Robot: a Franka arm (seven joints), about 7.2 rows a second.
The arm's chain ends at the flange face. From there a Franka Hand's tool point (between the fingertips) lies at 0.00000 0.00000 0.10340 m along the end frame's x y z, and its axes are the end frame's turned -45 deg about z.
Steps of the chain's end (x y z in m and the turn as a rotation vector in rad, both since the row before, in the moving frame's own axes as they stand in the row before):
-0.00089 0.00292 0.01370 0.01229 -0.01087 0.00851
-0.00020 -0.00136 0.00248 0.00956 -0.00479 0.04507
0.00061 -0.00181 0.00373 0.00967 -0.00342 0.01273
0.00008 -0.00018 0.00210 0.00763 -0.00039 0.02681
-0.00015 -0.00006 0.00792 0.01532 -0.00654 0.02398
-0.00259 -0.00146 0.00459 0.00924 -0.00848 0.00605
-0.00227 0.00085 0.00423 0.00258 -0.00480 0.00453
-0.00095 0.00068 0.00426 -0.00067 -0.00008 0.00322
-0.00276 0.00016 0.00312 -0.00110 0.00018 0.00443
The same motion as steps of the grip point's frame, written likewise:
-0.00258 -0.00026 0.01369 0.01638 0.00100 0.00851
0.00119 -0.00214 0.00247 0.01015 0.00337 0.04507
0.00217 -0.00180 0.00372 0.00926 0.00442 0.01273
0.00072 -0.00065 0.00210 0.00567 0.00512 0.02681
0.00060 -0.00174 0.00791 0.01546 0.00621 0.02398
-0.00074 -0.00416 0.00458 0.01253 0.00054 0.00605
-0.00237 -0.00154 0.00423 0.00522 -0.00157 0.00453
-0.00121 -0.00015 0.00426 -0.00042 -0.00053 0.00322
-0.00213 -0.00175 0.00312 -0.00091 -0.00065 0.00443

